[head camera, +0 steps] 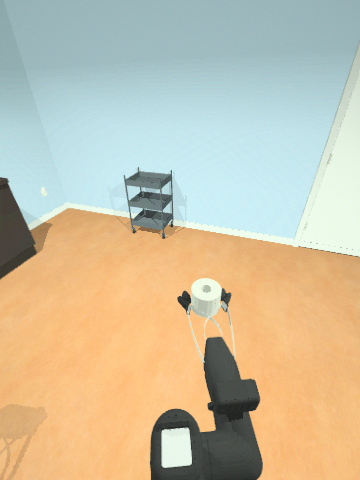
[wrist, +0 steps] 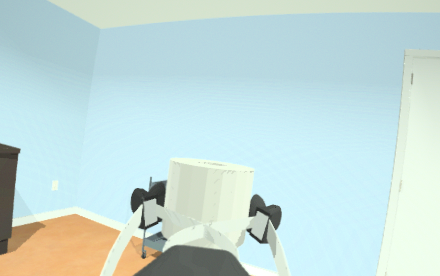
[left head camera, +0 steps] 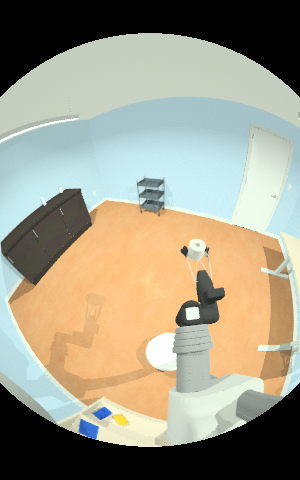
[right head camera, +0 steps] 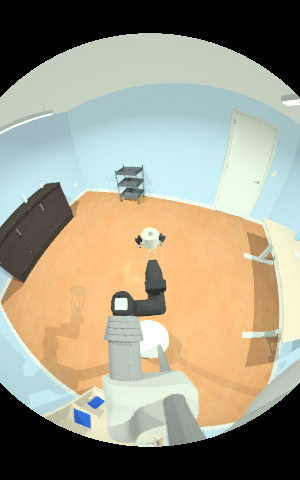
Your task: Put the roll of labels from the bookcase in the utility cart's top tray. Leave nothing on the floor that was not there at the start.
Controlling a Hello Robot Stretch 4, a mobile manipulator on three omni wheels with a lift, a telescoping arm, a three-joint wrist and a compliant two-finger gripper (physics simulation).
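The white roll of labels is upright between the dark fingertips of my gripper, which is shut on it and holds it in the air. The grey utility cart stands against the far wall, beyond the gripper and to its left; it also shows in the left head view and the right head view. Its top tray shows no items. In the wrist view the roll and the left finger hide most of the cart.
A dark cabinet stands at the left wall. A white door is right of the cart. A table stands at the right. The pale bookcase is near my base at the bottom left.
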